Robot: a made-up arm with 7 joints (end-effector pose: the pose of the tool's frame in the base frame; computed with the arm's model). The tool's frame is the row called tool. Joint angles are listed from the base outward.
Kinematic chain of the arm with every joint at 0, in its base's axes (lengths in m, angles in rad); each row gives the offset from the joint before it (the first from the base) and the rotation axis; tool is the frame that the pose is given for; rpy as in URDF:
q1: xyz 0 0 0.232 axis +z
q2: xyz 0 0 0 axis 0 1 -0.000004
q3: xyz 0 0 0.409 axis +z
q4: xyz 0.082 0 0 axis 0 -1 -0.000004
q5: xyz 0.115 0 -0.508 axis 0 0.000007 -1
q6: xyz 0 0 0 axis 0 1 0.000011
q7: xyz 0.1 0 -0.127 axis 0 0.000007 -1
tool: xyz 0 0 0 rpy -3.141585 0 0
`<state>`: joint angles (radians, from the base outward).
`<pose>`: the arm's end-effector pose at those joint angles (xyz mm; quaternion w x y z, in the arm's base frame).
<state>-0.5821 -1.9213 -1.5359 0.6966 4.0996 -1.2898 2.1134</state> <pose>-317.9 -253.5 330.8 0.3284 -0.1929 0.0242 -0.9243</pose>
Working (the frame after each row of the table, in the pose's form):
after q1: 0.0 0.0 232.0 0.9579 0.0000 0.0000 -0.2870
after q2: 0.0 0.0 232.0 0.5489 -0.2352 -0.7851 -0.1644
after q3: -320.9 211.2 91.6 0.2806 0.3762 -0.7281 -0.4996
after q4: -366.7 143.3 94.2 0.0153 0.1831 -0.7802 -0.5980
after q5: -350.6 -362.8 216.3 0.5377 -0.6080 -0.5221 -0.2621
after q6: -350.6 -362.8 216.3 0.1159 -0.6434 -0.7405 0.1560
after q7: -317.9 -253.5 330.8 0.1929 0.3283 -0.9243 -0.0242

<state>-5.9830 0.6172 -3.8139 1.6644 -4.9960 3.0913 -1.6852</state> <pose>-96.8 185.4 908.6 0.2076 0.8634 -0.1201 0.4438</pose>
Working (the frame after each row of the table, in the pose's form):
after q1: 0.0 0.0 232.0 0.9888 0.0000 0.0000 0.1495
after q2: 0.0 0.0 232.0 0.9420 -0.0454 0.3003 0.1425
after q3: 226.1 70.0 565.5 0.1763 0.2685 0.1419 0.9363
after q4: 161.0 103.3 602.7 0.2236 0.8731 -0.0348 0.4318
after q5: -142.3 332.2 958.9 0.4380 0.7193 0.4961 0.2113
after q6: -142.3 332.2 958.9 0.4850 0.1931 -0.4503 -0.7244
after q7: -96.8 185.4 908.6 0.8634 -0.2076 -0.4438 -0.1201

